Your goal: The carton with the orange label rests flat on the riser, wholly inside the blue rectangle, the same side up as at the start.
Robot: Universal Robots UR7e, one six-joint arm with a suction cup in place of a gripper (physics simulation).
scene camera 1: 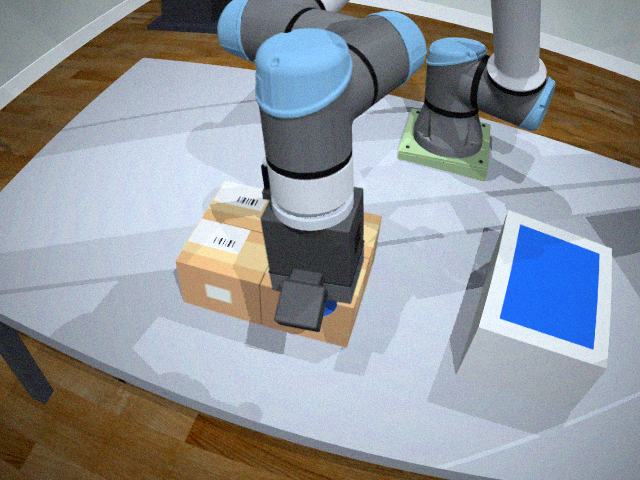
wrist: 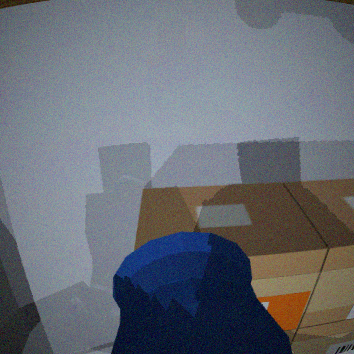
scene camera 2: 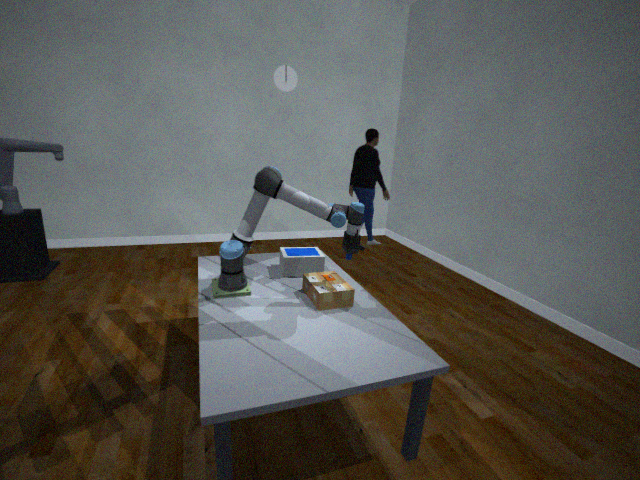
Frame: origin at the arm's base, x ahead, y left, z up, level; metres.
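Seen in the pictures: end effector, tool point: (wrist: 183, 289) (scene camera 2: 348, 258); arm's base, origin of the base link: (scene camera 1: 448, 138) (scene camera 2: 232, 284).
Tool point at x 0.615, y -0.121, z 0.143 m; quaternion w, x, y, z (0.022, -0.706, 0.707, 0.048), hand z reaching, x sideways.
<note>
Offsets run from my tool point to a thing's middle.
Several brown cartons sit packed together on the table. The carton with the orange label {0.113 m back, 0.033 m right, 0.124 m down} (scene camera 1: 342, 321) (scene camera 2: 324, 279) (wrist: 281, 267) is the front right one, and its label {0.134 m back, 0.055 m right, 0.078 m down} (wrist: 284, 309) shows in the wrist view. My gripper, a blue suction cup (scene camera 1: 329, 309) (scene camera 2: 350, 255) (wrist: 182, 267), hangs over this carton's top near its front edge. It seems to be a little above the top, and nothing hangs from it. The arm hides most of the carton's top in scene camera 1. The white riser {0.167 m back, 0.312 m left, 0.110 m down} (scene camera 1: 496, 289) (scene camera 2: 302, 265) with the blue rectangle {0.167 m back, 0.312 m left, 0.050 m down} (scene camera 1: 555, 284) (scene camera 2: 301, 251) stands to the right with nothing on it.
Two cartons with barcode labels, a front one {0.115 m back, 0.162 m right, 0.124 m down} (scene camera 1: 222, 258) and a rear one {0.208 m back, 0.161 m right, 0.124 m down} (scene camera 1: 234, 207), adjoin the target on its left. The arm's green base plate (scene camera 1: 444, 157) is at the back. A person (scene camera 2: 367, 180) walks behind the table. Another robot (scene camera 2: 15, 207) stands at the far left.
</note>
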